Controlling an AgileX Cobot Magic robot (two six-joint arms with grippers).
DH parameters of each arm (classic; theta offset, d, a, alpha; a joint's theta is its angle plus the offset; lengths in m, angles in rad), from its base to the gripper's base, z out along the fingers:
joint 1: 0 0.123 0 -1.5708
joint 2: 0.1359 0 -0.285 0
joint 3: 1.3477 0 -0.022 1.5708
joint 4: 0 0.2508 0 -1.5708
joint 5: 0 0 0.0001 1.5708
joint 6: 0 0.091 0 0
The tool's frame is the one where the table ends.
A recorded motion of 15 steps. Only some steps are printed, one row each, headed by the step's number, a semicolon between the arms.
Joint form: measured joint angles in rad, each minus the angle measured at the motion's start. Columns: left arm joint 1, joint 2, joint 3, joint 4, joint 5, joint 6; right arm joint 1, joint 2, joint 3, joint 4, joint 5, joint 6.
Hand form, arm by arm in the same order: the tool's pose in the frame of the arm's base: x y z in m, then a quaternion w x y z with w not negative. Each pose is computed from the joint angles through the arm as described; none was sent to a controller.
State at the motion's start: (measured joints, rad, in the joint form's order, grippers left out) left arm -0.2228 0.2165 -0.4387 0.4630 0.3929 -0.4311; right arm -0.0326 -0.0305 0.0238 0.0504 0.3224 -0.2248
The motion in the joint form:
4: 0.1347 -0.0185 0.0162 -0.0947 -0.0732 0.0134; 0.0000 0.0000 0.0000 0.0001 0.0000 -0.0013
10: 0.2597 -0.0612 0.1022 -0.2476 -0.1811 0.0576; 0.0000 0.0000 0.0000 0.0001 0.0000 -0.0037
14: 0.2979 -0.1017 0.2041 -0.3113 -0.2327 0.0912; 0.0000 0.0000 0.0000 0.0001 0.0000 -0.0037
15: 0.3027 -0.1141 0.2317 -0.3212 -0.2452 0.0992; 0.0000 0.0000 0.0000 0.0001 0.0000 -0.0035
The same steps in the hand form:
4: 0.0538 0.0056 0.3153 0.71120 -0.03274 0.70207 -0.01515; 0.0528 -0.0003 0.1777 0.61922 -0.06191 0.78053 -0.05921
10: 0.0535 0.0061 0.2980 0.72780 -0.08455 0.67987 -0.03044; 0.0528 -0.0003 0.1777 0.61915 -0.06285 0.78045 -0.05996
14: 0.0554 0.0064 0.2711 0.72331 -0.09984 0.68246 -0.03332; 0.0528 -0.0003 0.1777 0.61915 -0.06285 0.78045 -0.05996
15: 0.0556 0.0064 0.2637 0.72226 -0.10094 0.68341 -0.03320; 0.0528 -0.0003 0.1777 0.61916 -0.06277 0.78046 -0.05990

